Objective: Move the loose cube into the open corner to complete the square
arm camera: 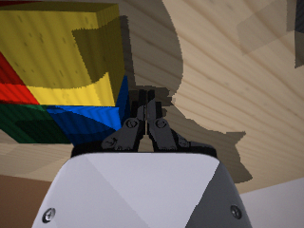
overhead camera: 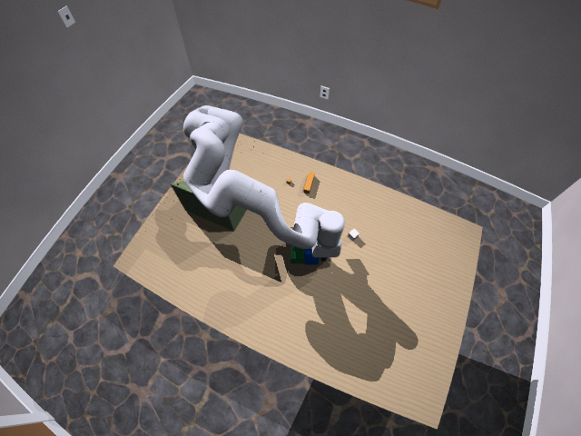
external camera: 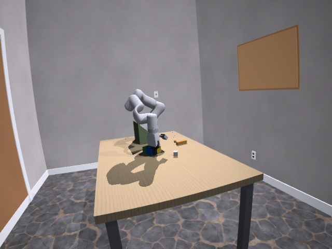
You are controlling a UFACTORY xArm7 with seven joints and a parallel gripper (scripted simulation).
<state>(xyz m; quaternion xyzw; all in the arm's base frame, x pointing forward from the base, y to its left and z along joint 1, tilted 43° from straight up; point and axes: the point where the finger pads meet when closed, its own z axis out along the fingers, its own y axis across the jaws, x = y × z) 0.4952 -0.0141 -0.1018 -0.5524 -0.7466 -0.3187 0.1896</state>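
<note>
Right now my hand is 40 mm past the blue cube and 10 mm to the left of it. The rest, counted from my hand: small white cube: 130 mm to the left, 90 mm ahead, 10 mm below; then yellow cube: 60 mm behind, 40 mm to the left; then green cube: 100 mm behind, 30 mm to the right.
</note>
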